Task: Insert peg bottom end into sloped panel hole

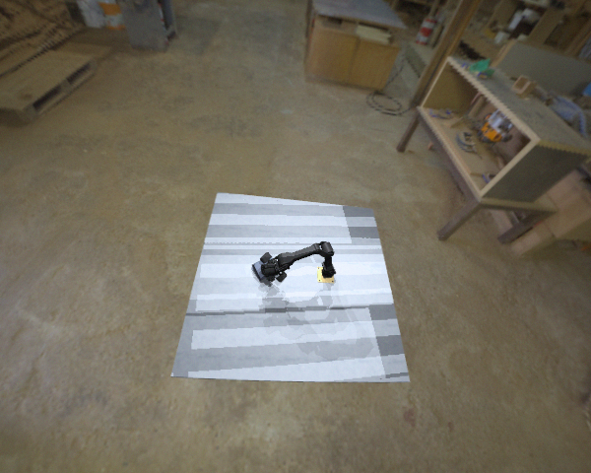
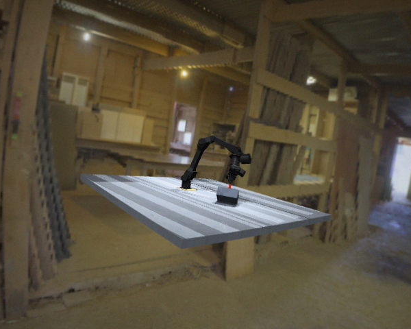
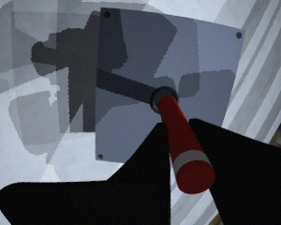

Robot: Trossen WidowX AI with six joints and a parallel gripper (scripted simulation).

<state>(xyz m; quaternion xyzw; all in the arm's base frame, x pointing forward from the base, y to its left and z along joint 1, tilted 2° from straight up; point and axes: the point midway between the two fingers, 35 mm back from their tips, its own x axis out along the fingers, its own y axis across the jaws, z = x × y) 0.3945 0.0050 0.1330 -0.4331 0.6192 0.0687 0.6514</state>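
Now: the sloped panel 2 cm ahead of my gripper tip, 3 cm to the right of it and 7 cm below it. Round my gripper tip: red peg (1 cm to the left, 1 cm above).
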